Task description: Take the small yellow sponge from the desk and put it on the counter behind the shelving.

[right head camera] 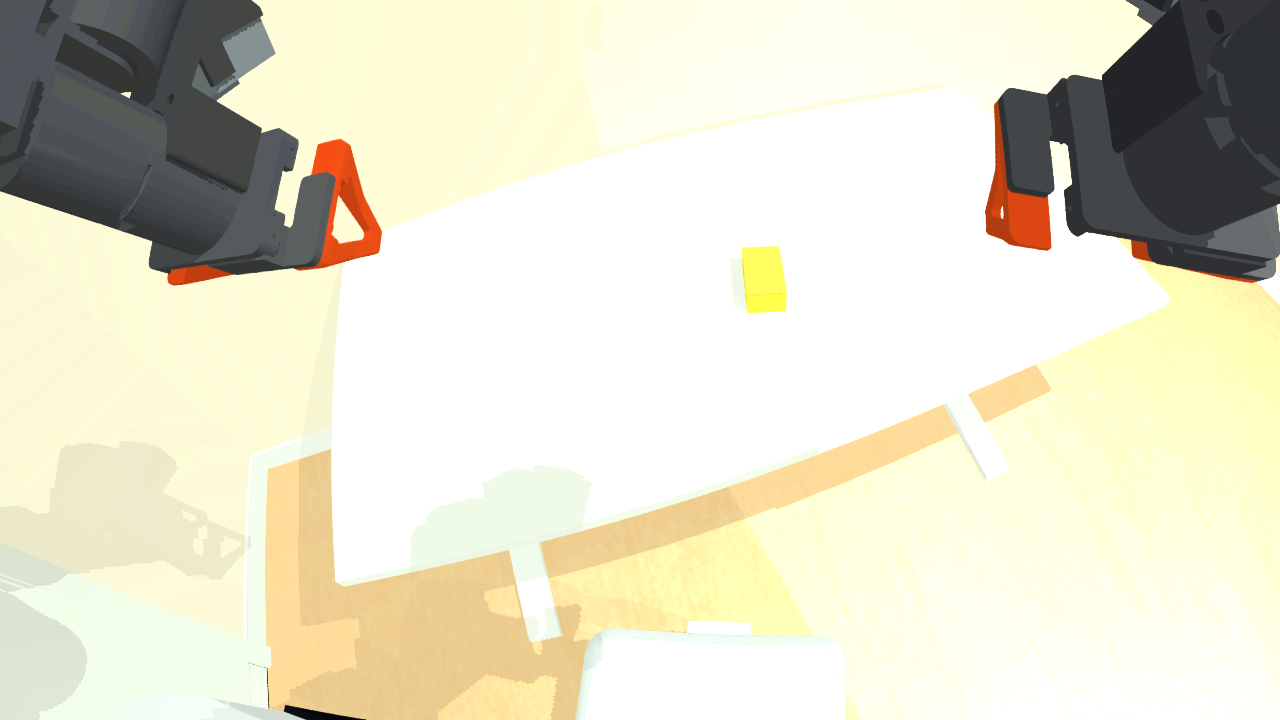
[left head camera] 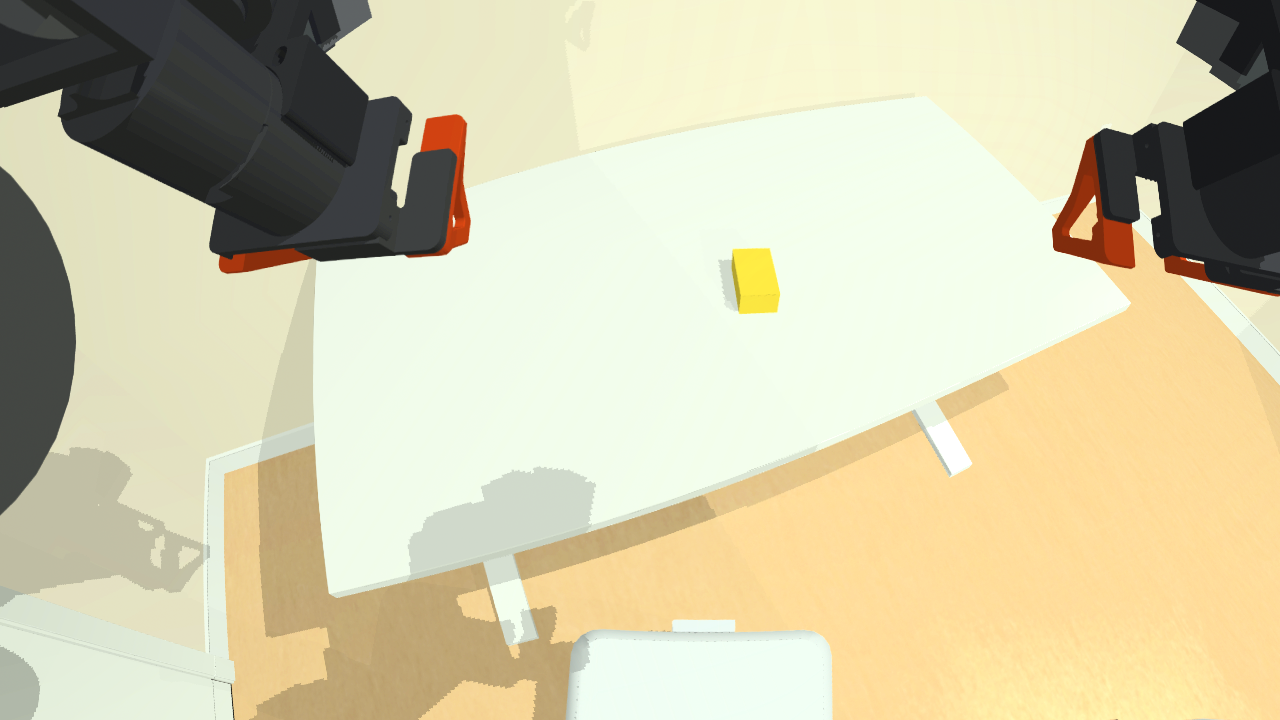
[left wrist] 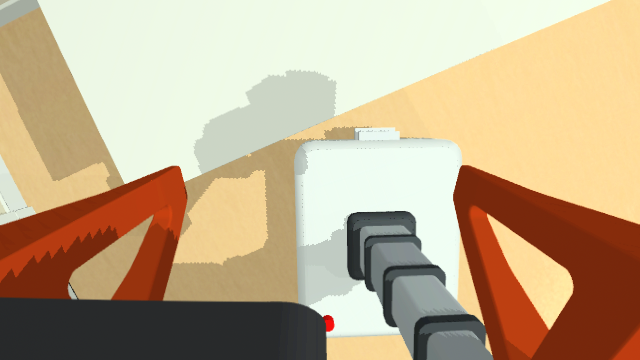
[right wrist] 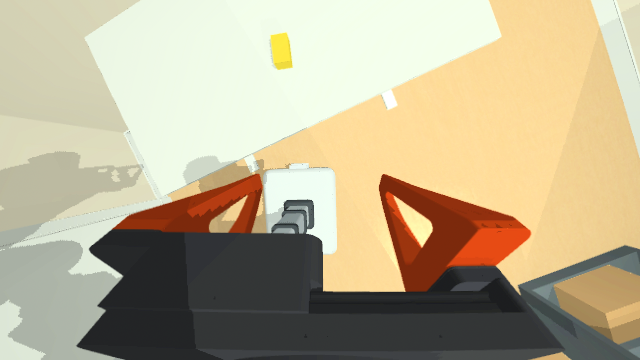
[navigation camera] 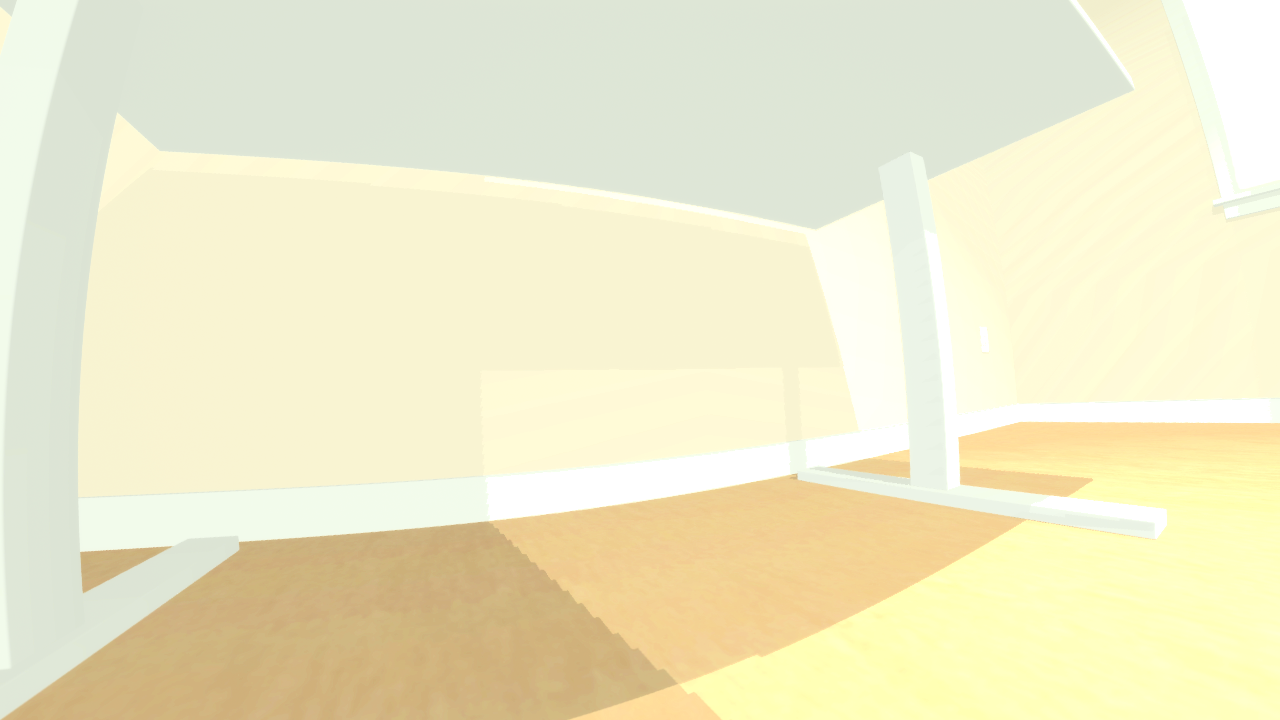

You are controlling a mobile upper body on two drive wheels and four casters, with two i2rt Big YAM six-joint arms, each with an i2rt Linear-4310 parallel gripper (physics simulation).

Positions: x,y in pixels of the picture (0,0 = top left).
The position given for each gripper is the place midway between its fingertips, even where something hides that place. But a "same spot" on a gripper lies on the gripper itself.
Scene:
The left gripper shows in the right head camera view, in the left head camera view and in the left wrist view (320,181); in the right wrist view it is out of frame, in the navigation camera view it is out of frame. The right gripper shows in the right head camera view (1063,234), in the left head camera view (1112,251) and in the right wrist view (320,180); in the left wrist view it is out of frame, in the navigation camera view it is out of frame. The same spot on a white desk: (right head camera: 573,349) is (left head camera: 566,349). The same spot on the left gripper: (right head camera: 308,244) is (left head camera: 429,228).

